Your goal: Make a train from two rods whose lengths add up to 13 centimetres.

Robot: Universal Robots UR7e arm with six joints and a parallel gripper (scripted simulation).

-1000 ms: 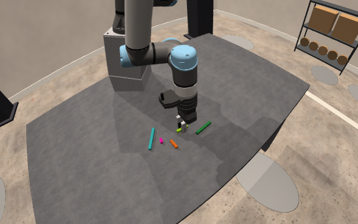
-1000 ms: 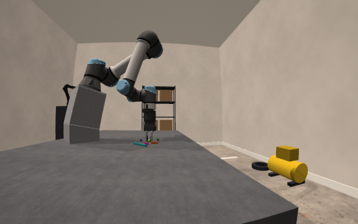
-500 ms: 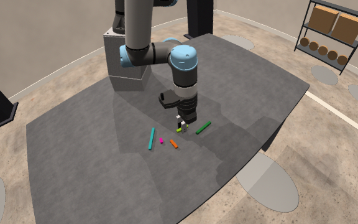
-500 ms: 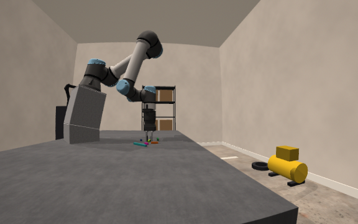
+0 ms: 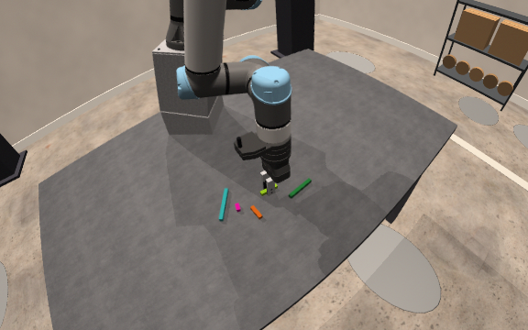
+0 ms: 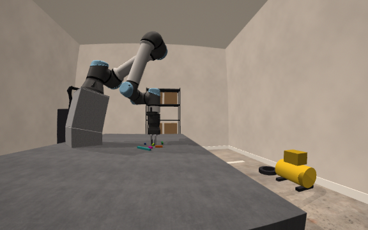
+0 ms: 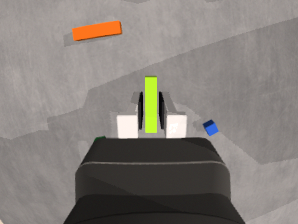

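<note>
My gripper is now 60 mm past the small blue rod, 20 mm to the right of it and 10 mm above it. From my hand the other things lie so: lime rod 10 mm below; green rod 80 mm to the left, 40 mm ahead, 10 mm below; orange rod 60 mm to the right, 50 mm ahead, 10 mm below.
</note>
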